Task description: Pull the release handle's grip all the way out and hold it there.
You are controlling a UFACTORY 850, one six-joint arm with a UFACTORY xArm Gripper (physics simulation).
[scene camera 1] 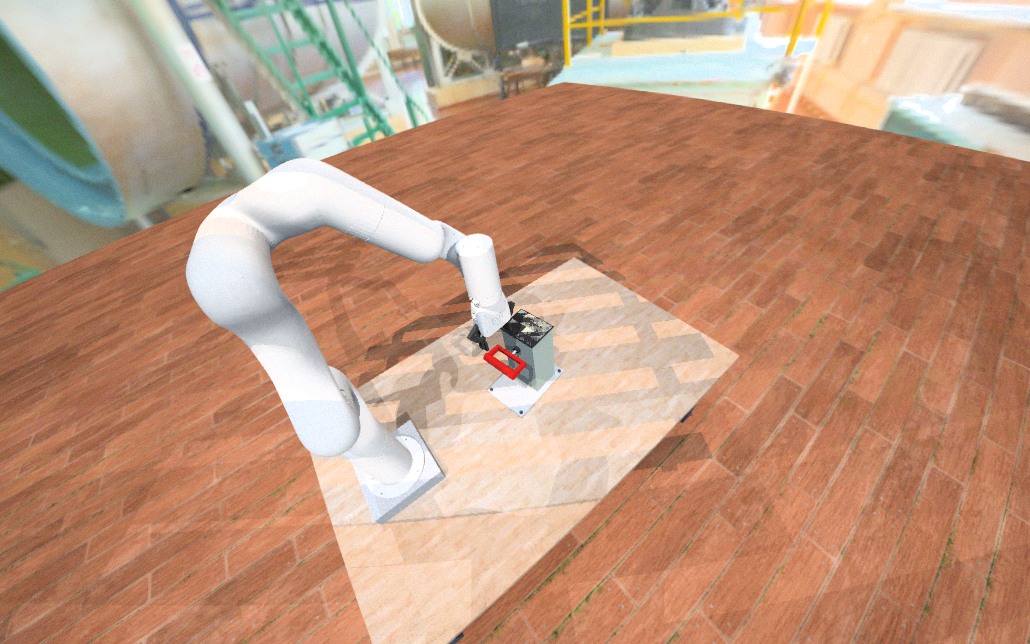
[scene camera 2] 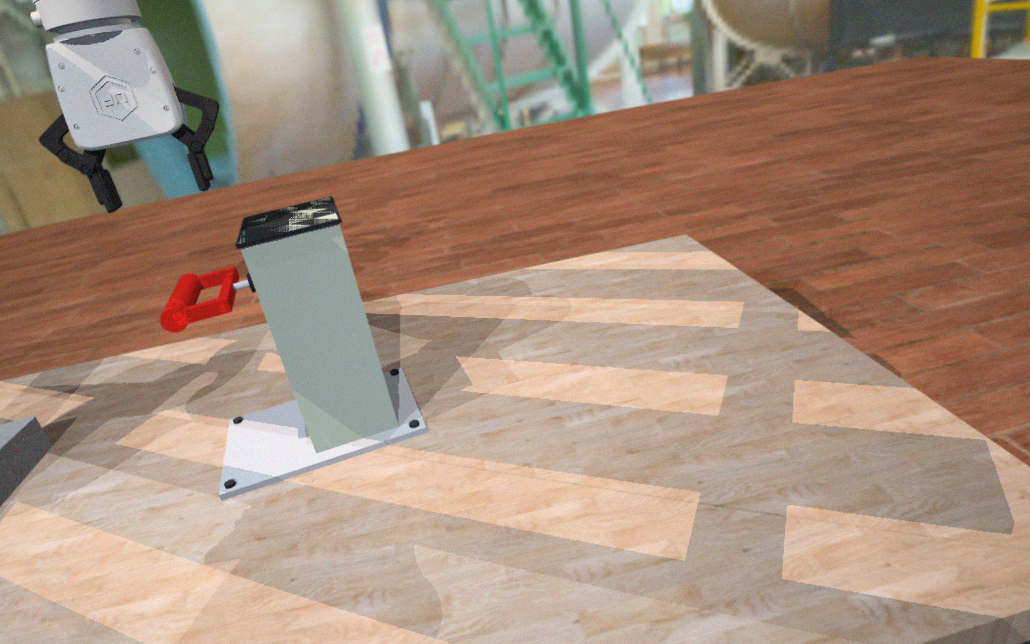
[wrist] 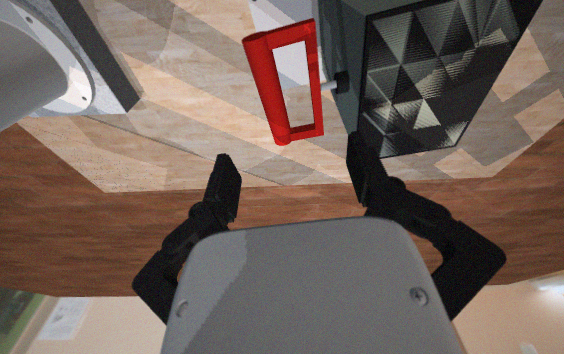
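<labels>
On my gripper, [wrist: 470,260] and [scene camera 2: 206,97] are the same spot. The wrist view and scene camera 2 show my gripper, and I also see it in scene camera 1 [496,338].
</labels>
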